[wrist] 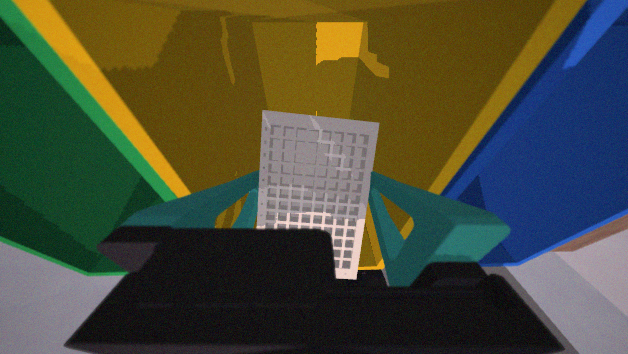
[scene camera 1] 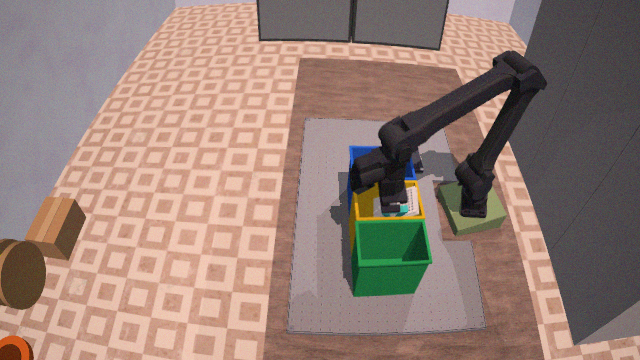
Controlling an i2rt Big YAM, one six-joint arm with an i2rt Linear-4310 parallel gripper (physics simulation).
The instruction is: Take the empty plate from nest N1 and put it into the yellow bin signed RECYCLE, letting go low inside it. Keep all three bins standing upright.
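Places are measured from the arm's base along level axes (x ahead, y left, z up), in millimetres.
Pixels of known places: gripper, fingertip midpoint: [wrist: 314, 177] [scene camera 1: 390, 208]; arm's base at its link origin: [scene camera 1: 473, 202].
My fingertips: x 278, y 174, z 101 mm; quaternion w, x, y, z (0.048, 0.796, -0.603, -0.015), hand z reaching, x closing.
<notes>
Ahead of a thing's pixels: the offset from my fingertips to its top centre. Level surfaces: height alone.
The white gridded plate [scene camera 1: 412, 200] [wrist: 315, 165] is held across its width between the two teal fingers of my gripper [scene camera 1: 396, 210] [wrist: 314, 177]. My gripper is shut on it. The plate is in the mouth of the yellow bin {11 mm ahead, 6 mm left, 44 mm up} [scene camera 1: 367, 202] [wrist: 200, 100], within its rim as seen from above; how deep it is I cannot tell exactly. The yellow bin stands upright between the green bin and the blue bin. The RECYCLE sign and nest N1 cannot be made out in these views.
The green bin {21 mm back, 133 mm left, 42 mm up} [scene camera 1: 390, 277] [wrist: 55, 130] and the blue bin {45 mm ahead, 125 mm right, 42 mm up} [scene camera 1: 364, 152] [wrist: 540, 150] stand upright on either side of the yellow one, close against it. They stand on a grey perforated mat {137 mm down} [scene camera 1: 320, 305]. The arm's base is on a green block [scene camera 1: 487, 220] at the right.
</notes>
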